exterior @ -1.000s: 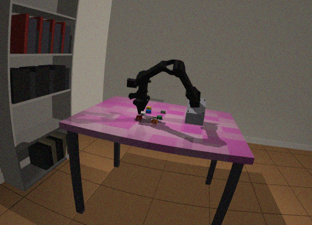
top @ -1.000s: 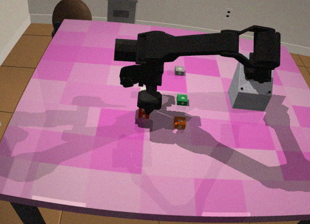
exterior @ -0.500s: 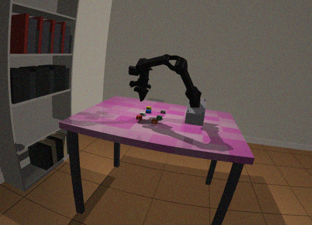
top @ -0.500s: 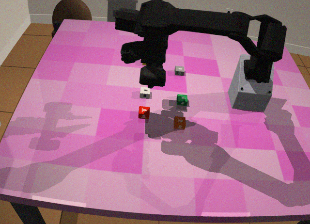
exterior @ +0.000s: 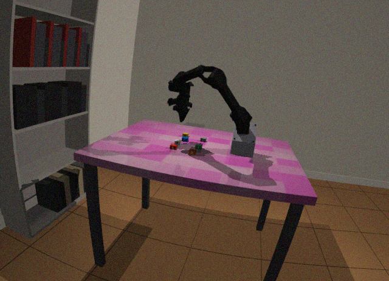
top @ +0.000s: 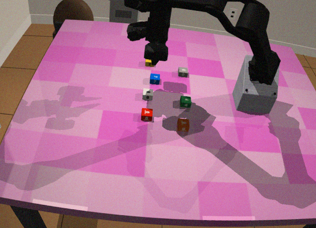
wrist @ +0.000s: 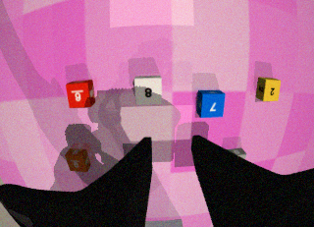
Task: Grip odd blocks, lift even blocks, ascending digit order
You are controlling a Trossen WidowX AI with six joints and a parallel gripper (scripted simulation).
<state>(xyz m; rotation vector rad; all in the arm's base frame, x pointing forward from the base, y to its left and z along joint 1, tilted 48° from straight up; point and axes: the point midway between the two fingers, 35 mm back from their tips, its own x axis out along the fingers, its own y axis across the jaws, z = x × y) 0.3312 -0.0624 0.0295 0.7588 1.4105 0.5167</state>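
Right now the blue block is 12 cm below my gripper tip, 7 cm to the right of it and 2 cm behind it. Also, from my gripper tip: red block: 12 cm below, 10 cm to the left, 2 cm ahead; then green block: 12 cm below, 11 cm behind, 5 cm to the left; then white block: 12 cm below, 1 cm to the left, 1 cm ahead.
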